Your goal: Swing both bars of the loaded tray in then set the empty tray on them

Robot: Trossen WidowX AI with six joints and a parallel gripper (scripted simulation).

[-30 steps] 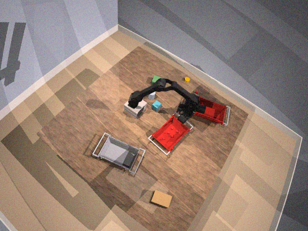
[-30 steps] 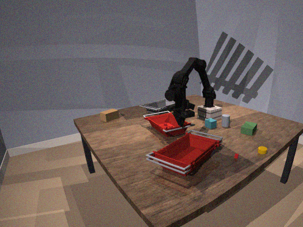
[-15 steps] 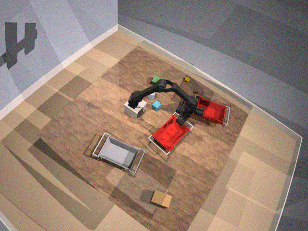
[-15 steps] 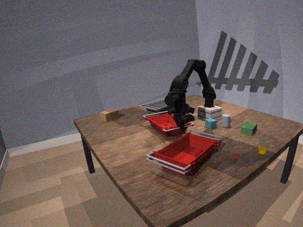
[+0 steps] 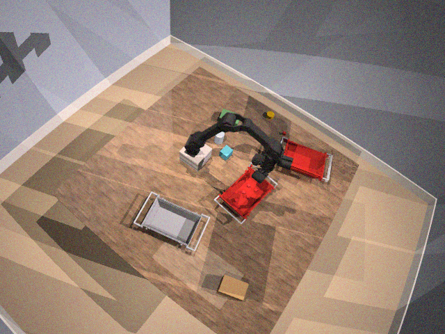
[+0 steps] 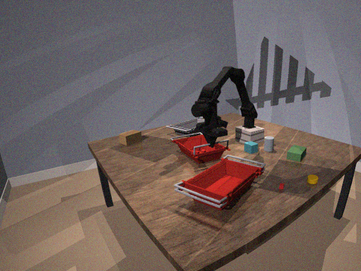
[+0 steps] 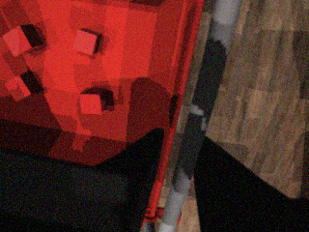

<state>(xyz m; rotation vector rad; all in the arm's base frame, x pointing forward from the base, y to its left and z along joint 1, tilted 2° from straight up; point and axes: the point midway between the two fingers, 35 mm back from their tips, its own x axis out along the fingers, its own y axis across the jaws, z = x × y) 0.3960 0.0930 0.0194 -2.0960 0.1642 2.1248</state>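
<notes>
Right now the grey tray is 470 mm to the right of my gripper tip, 260 mm behind it and 30 mm below it. The rest, counted from my gripper tip: teal cube 250 mm behind, 60 mm below, 40 mm to the left; small red cube 400 mm to the left, 70 mm below, 30 mm behind; grey cylinder 340 mm behind, 100 mm to the left, 40 mm below.
</notes>
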